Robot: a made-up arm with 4 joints.
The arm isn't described. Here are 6 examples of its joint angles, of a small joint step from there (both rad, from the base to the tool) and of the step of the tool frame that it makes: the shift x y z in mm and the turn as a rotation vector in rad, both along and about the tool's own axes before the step.
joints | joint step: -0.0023 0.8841 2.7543 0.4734 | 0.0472 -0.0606 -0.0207 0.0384
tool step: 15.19 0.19 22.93 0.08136 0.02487 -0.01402
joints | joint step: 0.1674 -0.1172 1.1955 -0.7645 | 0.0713 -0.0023 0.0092 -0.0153
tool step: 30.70 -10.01 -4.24 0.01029 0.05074 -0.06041
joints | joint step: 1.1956 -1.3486 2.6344 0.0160 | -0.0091 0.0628 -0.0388 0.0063
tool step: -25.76 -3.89 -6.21 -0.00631 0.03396 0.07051
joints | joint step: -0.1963 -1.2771 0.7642 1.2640 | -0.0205 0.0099 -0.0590 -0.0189
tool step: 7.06 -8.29 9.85 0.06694 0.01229 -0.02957
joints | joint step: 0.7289 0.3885 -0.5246 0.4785 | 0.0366 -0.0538 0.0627 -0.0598
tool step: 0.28 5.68 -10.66 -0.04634 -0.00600 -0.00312
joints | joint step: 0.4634 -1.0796 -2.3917 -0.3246 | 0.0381 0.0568 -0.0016 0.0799
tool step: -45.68 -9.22 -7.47 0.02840 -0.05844 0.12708
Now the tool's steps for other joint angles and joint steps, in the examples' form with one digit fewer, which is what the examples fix.
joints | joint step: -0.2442 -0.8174 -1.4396 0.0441 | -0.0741 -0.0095 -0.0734 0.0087
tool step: 48.0 -6.6 10.3 0.0458 0.0997 -0.0409
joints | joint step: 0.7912 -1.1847 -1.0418 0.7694 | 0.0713 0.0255 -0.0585 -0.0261
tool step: -31.8 16.7 13.9 0.0198 -0.0323 0.0168
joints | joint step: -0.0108 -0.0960 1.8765 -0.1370 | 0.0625 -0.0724 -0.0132 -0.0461
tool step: 37.4 -12.0 11.4 0.0511 0.0498 -0.1048
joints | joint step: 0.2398 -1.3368 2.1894 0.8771 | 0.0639 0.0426 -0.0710 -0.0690
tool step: 14.1 -31.7 -15.2 -0.0178 0.0708 -0.0861
